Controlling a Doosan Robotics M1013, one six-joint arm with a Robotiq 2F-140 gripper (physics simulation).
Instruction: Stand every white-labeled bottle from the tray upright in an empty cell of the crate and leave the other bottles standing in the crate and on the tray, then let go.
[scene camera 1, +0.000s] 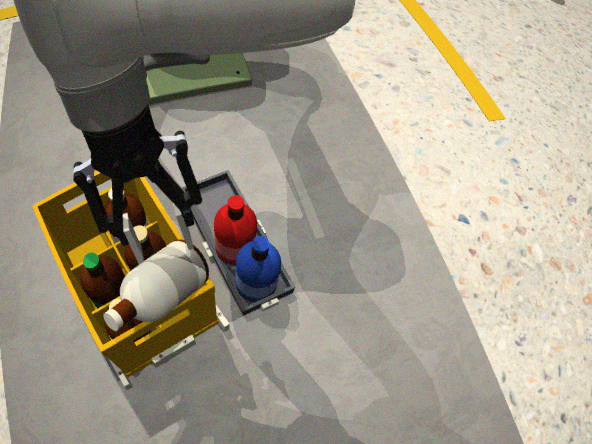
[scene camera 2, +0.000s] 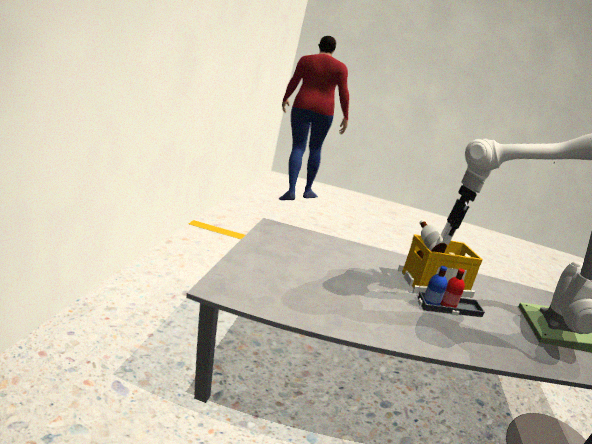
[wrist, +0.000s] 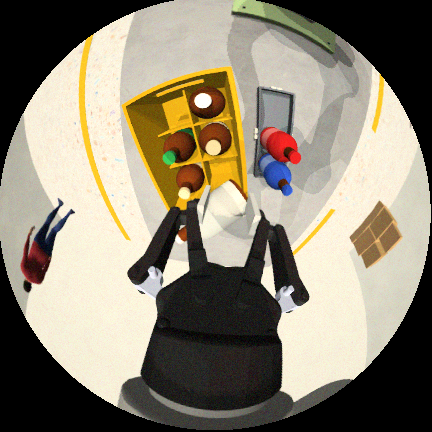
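Where they show: gripper, fingertip midpoint: (scene camera 1: 164, 248) (scene camera 2: 443, 241) (wrist: 228, 196); arm's base at its link origin: (scene camera 2: 560, 321).
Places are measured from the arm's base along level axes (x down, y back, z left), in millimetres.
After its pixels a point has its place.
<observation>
A white-labeled brown bottle with a white cap (scene camera 1: 162, 287) @[x -211, y -733, z -47 mm] (scene camera 2: 431, 236) @[x -190, y -722, z -20 mm] (wrist: 220, 212) @[x -200, y -686, z -48 mm] is tipped far over, its body across the near end of the yellow crate (scene camera 1: 202, 307) @[x -81, y -721, z -2 mm] (scene camera 2: 435, 264) @[x -94, y -674, z 4 mm] (wrist: 143, 132) @[x -111, y -595, z -223 mm], neck pointing outward over a cream-capped bottle. My gripper (scene camera 1: 164, 250) @[x -180, y -665, z -40 mm] (scene camera 2: 445, 241) @[x -180, y -665, z -40 mm] (wrist: 228, 196) @[x -180, y -665, z -40 mm] is shut on its wide body near the base. Brown bottles with a green cap (scene camera 1: 100, 280) @[x -92, y -657, z -155 mm] (wrist: 179, 146) @[x -92, y -626, z -149 mm], cream cap (scene camera 1: 142, 245) @[x -112, y -618, z -79 mm] (wrist: 215, 137) @[x -103, y -592, z -80 mm] and white cap (wrist: 207, 102) @[x -129, y -529, z -106 mm] stand in crate cells. A red bottle (scene camera 1: 235, 227) @[x -86, y -597, z 71 mm] (scene camera 2: 454, 291) @[x -49, y -580, z 112 mm] (wrist: 277, 144) @[x -82, y -571, z 49 mm] and a blue bottle (scene camera 1: 258, 270) @[x -84, y -677, z 93 mm] (scene camera 2: 436, 290) @[x -44, y -655, z 136 mm] (wrist: 276, 172) @[x -81, y -635, z 78 mm] stand on the dark tray (scene camera 1: 215, 187) @[x 29, y -439, z 59 mm] (scene camera 2: 472, 306) @[x 29, y -457, z 23 mm] (wrist: 275, 105) @[x 29, y -474, z 55 mm].
Another cream-capped brown bottle (wrist: 190, 176) @[x -88, y -696, z -118 mm] stands in the crate near the tipped bottle. White brackets (scene camera 1: 172, 349) @[x 4, y -755, z -64 mm] edge the crate. The green base plate (scene camera 1: 200, 77) @[x 10, y -134, z 63 mm] (scene camera 2: 545, 330) @[x 9, y -119, z 114 mm] lies behind. A person (scene camera 2: 317, 90) (wrist: 42, 255) stands beyond the table. Brown boxes (wrist: 376, 235) show at the right.
</observation>
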